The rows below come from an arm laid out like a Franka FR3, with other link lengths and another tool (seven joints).
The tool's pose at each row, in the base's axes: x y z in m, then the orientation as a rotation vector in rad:
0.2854, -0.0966, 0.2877, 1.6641, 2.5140, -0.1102
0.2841, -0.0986, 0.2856, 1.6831, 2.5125, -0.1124
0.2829, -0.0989, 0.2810, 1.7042, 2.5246, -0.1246
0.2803, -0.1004, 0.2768, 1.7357, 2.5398, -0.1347
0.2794, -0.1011, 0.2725, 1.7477, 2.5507, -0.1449
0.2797, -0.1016, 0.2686, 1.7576, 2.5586, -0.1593
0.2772, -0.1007, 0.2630, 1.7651, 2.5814, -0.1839
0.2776, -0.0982, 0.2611, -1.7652, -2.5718, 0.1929
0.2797, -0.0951, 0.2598, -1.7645, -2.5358, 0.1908
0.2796, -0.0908, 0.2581, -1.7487, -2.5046, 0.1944
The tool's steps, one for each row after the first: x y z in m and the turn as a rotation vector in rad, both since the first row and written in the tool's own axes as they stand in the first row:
-0.0010, -0.0020, 0.0023, 0.0070, 0.0071, 0.0106
-0.0002, -0.0033, 0.0068, 0.0260, 0.0215, 0.0163
0.0001, -0.0063, 0.0110, 0.0485, 0.0438, 0.0263
0.0004, -0.0074, 0.0152, 0.0627, 0.0539, 0.0277
0.0004, -0.0074, 0.0192, 0.0773, 0.0596, 0.0291
0.0030, -0.0093, 0.0245, 0.1029, 0.0717, 0.0230
0.0054, -0.0080, 0.0260, 0.1222, 0.0894, 0.0252
0.0076, -0.0049, 0.0271, 0.1396, 0.1145, 0.0369
0.0118, -0.0033, 0.0282, 0.1619, 0.1411, 0.0385

